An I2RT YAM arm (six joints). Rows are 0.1 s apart.
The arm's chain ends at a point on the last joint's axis. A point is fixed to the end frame.
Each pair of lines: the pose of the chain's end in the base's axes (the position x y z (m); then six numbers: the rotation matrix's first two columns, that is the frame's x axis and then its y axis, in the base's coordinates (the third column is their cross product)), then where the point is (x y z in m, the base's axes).
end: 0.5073 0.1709 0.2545 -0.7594 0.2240 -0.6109 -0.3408 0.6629 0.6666
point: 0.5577 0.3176 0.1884
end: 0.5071 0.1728 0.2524 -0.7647 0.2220 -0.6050 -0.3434 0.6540 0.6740
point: 0.5558 0.3205 0.1872
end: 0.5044 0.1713 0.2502 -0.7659 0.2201 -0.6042 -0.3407 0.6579 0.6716
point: 0.5531 0.3186 0.1842
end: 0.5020 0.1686 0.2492 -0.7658 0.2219 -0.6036 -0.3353 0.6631 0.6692
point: 0.5515 0.3153 0.1824
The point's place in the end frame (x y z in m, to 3 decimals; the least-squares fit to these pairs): 0.035 0.036 0.161
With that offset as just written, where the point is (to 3 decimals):
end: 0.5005 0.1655 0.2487 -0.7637 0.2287 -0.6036 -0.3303 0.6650 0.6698
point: 0.551 0.312 0.182
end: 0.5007 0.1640 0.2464 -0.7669 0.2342 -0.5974 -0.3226 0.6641 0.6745
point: 0.552 0.310 0.180
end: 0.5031 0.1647 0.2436 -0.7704 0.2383 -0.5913 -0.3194 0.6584 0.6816
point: 0.553 0.312 0.178
